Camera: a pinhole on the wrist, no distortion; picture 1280 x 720 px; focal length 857.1 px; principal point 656.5 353.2 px. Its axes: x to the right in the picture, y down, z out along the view. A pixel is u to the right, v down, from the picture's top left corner.
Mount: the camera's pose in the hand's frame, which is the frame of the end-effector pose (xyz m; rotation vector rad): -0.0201 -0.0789 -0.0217 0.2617 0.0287 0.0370
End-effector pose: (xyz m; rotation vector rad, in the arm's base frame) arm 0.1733 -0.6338 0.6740 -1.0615 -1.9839 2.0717
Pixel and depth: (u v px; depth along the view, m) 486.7 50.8 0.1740
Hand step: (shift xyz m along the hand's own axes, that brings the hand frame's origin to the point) -0.0467 -0.1845 0.1312
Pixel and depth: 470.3 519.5 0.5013
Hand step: -0.1154 -0.1188 0.4901
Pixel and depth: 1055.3 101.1 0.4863
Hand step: 0.2268 -0.3334 0.4054
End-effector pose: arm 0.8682 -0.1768 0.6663 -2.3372 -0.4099 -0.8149
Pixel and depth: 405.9 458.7 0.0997
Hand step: -0.0463 -0.0940 0.0784
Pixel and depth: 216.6 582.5 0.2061
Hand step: -0.1207 -0.0831 0.1941
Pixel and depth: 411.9 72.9 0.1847
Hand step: -0.0646 -0.1870 0.1422
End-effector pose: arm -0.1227 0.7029 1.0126 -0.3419 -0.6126 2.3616
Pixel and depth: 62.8 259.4 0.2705
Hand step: -0.1973 -0.1848 0.2362
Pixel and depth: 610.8 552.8 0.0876
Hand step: -0.0225 -0.0820 0.0683
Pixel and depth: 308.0 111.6 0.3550
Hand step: -0.1492 -0.2729 0.2985
